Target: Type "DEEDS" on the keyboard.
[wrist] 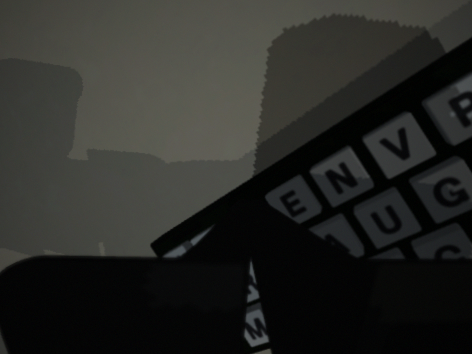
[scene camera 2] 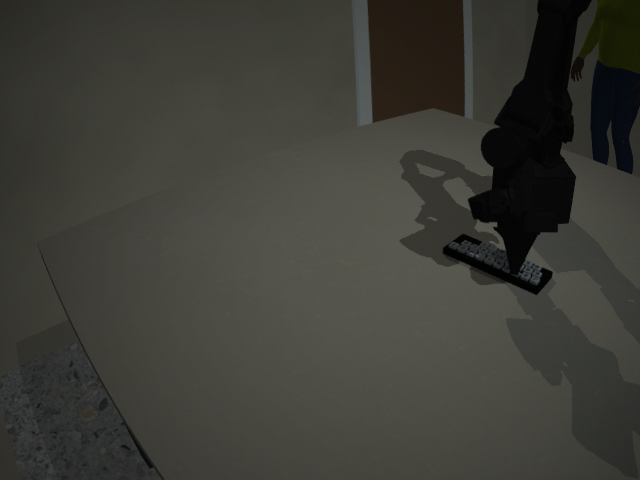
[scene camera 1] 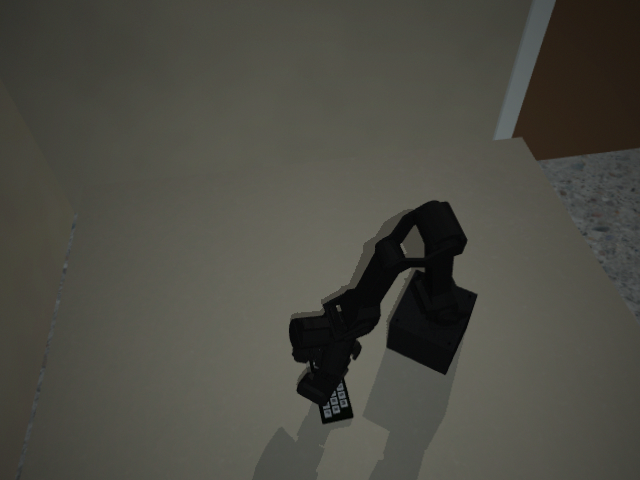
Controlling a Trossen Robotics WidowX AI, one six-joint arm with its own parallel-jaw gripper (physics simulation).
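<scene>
The black keyboard lies on the table with rows of pale letter keys. My gripper is shut and empty. It points down, its tips low at the front row of keys in scene camera 2, near the right end. In the wrist view the tips cover the spot just left of the E key; no D label shows. The N key and the V key follow to the right. The fingers hide several other keys, and S cannot be read. Whether a key is pressed down cannot be told.
The keyboard lies on a wide beige table. The arm's base stands beside the keyboard in scene camera 1. Dark shadows of the arm fall across the table. A person stands behind the table, near a brown door.
</scene>
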